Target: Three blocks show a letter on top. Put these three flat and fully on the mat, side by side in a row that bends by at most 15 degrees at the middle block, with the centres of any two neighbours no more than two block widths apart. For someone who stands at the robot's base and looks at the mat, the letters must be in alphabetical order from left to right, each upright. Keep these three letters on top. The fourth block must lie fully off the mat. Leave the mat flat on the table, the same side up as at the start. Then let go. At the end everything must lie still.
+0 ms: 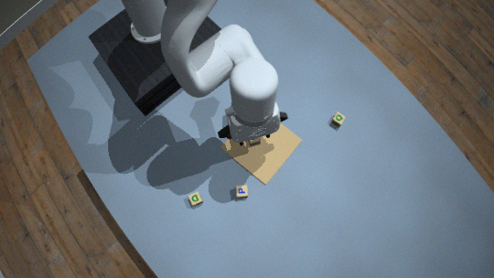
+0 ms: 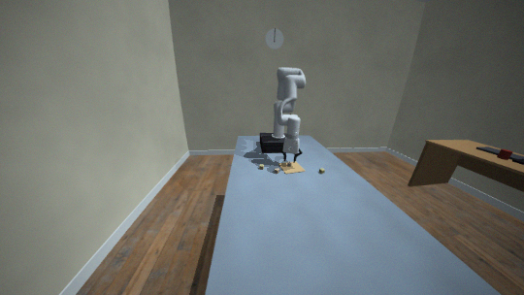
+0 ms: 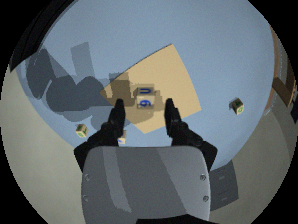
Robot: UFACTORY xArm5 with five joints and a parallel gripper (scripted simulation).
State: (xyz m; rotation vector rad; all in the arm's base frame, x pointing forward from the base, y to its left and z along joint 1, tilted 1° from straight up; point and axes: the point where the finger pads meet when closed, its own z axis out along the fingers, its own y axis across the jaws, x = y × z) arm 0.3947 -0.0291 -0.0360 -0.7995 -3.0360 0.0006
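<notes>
My gripper is now 50 mm above the tan mat, 20 mm short of it and 10 mm to the right of it. The rest, counted from my hand: block (200 mm to the right, 40 mm below).
</notes>
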